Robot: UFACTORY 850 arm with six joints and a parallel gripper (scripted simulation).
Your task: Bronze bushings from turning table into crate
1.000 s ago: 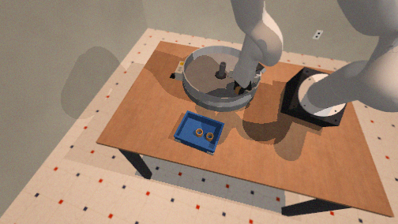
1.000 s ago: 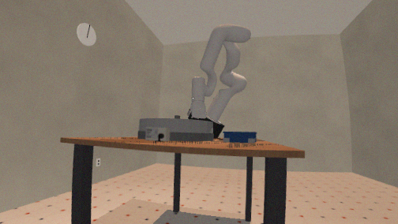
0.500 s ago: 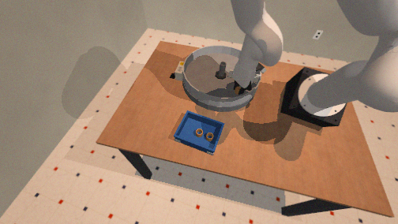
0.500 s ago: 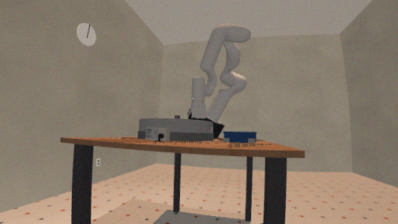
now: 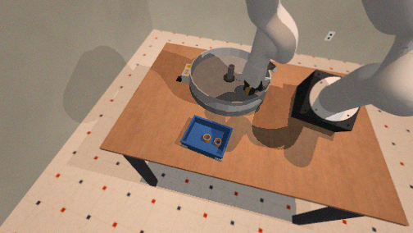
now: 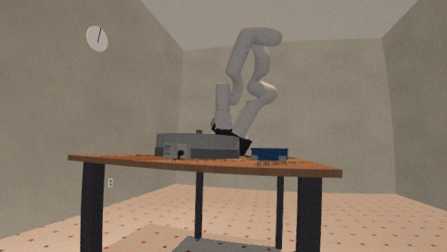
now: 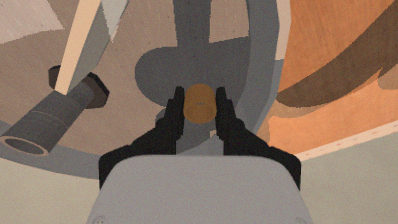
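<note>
Right now my hand is 13 cm short of the blue crate, 27 cm to the right of it and 8 cm above it. Also, from my hand: grey turning table: 11 cm ahead, 9 cm to the right, 5 cm below.
</note>
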